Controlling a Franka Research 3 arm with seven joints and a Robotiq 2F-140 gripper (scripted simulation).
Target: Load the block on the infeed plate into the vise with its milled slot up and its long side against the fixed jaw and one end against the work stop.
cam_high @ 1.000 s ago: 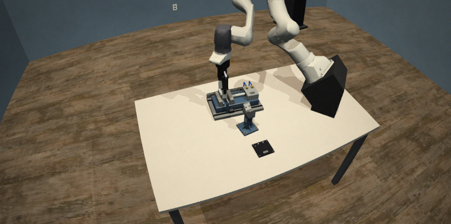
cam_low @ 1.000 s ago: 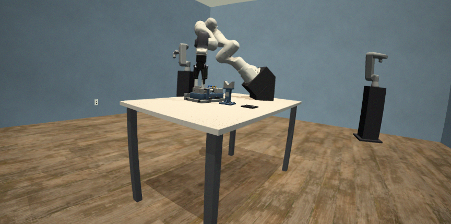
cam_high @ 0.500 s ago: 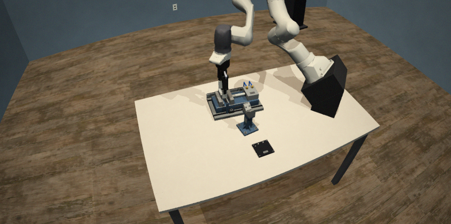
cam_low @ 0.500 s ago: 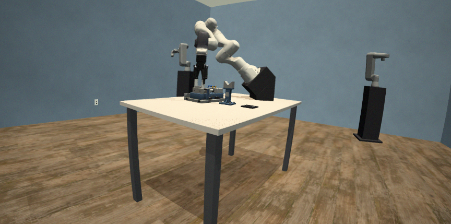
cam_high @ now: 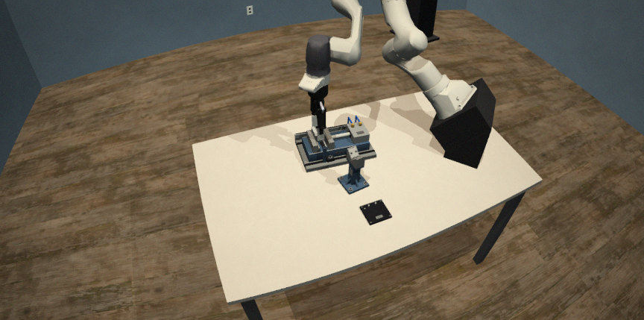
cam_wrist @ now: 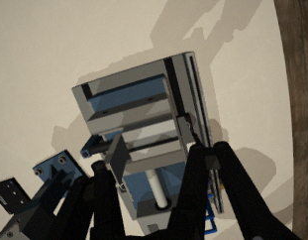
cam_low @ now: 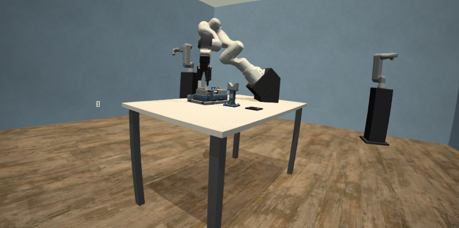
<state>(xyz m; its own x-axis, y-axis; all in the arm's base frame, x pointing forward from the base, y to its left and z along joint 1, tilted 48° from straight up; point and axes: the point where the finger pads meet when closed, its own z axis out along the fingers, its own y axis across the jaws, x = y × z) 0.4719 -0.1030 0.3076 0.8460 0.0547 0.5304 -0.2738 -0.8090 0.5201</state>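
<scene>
Right now my hand is 2 cm above the part. The rest, counted from my hand: black infeed plate 2 cm ahead, 40 cm to the left, 12 cm below; vise 6 cm behind, 4 cm to the left, 8 cm below; air cylinder 15 cm behind, 7 cm to the left, 4 cm below.
</scene>
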